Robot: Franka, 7 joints.
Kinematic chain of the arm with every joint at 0, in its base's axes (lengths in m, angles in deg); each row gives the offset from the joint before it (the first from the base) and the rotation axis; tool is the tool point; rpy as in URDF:
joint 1: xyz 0 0 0.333 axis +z
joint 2: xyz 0 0 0 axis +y
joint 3: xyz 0 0 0.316 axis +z
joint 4: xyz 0.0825 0 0 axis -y
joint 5: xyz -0.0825 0 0.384 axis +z
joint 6: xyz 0 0 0 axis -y
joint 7: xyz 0.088 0 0 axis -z
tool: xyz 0 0 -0.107 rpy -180 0 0
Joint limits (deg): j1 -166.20..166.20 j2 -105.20..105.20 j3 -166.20..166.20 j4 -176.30..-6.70 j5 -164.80..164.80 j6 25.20..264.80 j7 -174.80..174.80
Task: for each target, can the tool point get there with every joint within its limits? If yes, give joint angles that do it. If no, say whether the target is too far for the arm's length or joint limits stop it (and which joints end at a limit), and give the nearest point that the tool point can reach.
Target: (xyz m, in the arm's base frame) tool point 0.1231 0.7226 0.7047
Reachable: yes | joints -59.95 -58.86 82.36 -59.80 133.27 119.73 29.57
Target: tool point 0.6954 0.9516 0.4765
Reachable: no: too far | nearest point 0.5025 0.6876 0.4367 | short by 0.329 m
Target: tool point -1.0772 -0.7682 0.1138
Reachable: no: too far | nearest point -0.6891 -0.4914 0.1928 | short by 0.483 m
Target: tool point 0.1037 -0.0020 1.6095
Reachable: no: too far | nearest point 0.0695 -0.0013 1.1881 | short by 0.423 m
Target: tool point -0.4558 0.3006 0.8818
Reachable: yes | joints -16.39 -24.76 121.97 -42.57 113.95 65.06 -140.33
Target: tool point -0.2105 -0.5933 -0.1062
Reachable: yes | joints -96.40 83.20 -18.15 -83.52 -11.93 192.32 22.51
